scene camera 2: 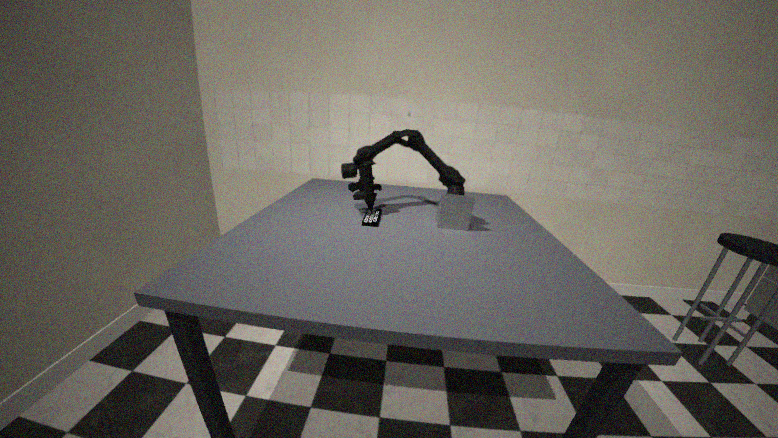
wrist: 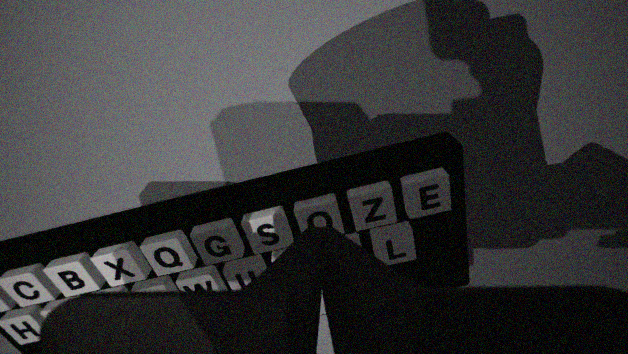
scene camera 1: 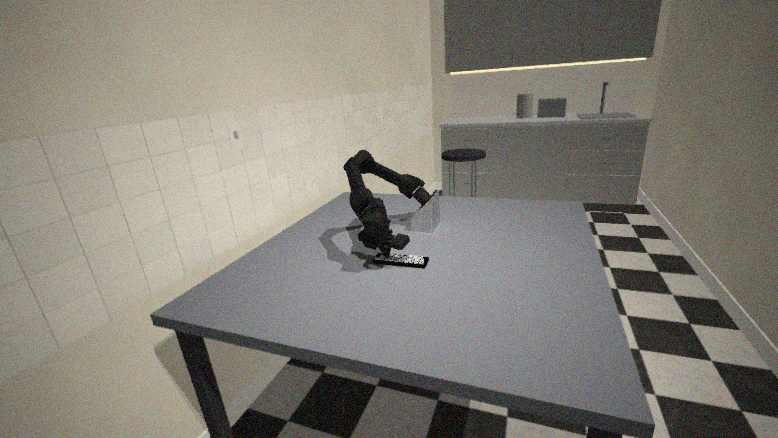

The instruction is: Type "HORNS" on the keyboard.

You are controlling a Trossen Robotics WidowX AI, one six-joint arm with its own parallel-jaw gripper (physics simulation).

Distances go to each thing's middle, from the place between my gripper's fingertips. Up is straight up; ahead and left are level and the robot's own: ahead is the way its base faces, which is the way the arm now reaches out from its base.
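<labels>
S key (wrist: 266, 230): 10 mm below my hand, 20 mm to the left of it. O key (wrist: 322, 211): 10 mm below my hand.
</labels>
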